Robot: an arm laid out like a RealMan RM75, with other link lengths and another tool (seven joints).
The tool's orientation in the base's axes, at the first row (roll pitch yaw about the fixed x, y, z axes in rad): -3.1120, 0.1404, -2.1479
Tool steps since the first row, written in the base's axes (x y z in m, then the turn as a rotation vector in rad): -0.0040, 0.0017, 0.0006, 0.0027, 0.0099, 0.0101; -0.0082, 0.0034, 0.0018, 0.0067, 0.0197, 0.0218; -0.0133, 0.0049, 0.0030, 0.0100, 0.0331, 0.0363; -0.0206, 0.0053, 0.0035, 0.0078, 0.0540, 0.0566
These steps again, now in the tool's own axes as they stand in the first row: 0.0007, 0.0043, -0.0008, -0.0111, 0.0029, -0.0087; 0.0014, 0.0087, -0.0023, -0.0230, 0.0046, -0.0189; 0.0027, 0.0137, -0.0038, -0.0379, 0.0087, -0.0316; 0.0062, 0.0200, -0.0050, -0.0569, 0.0215, -0.0498
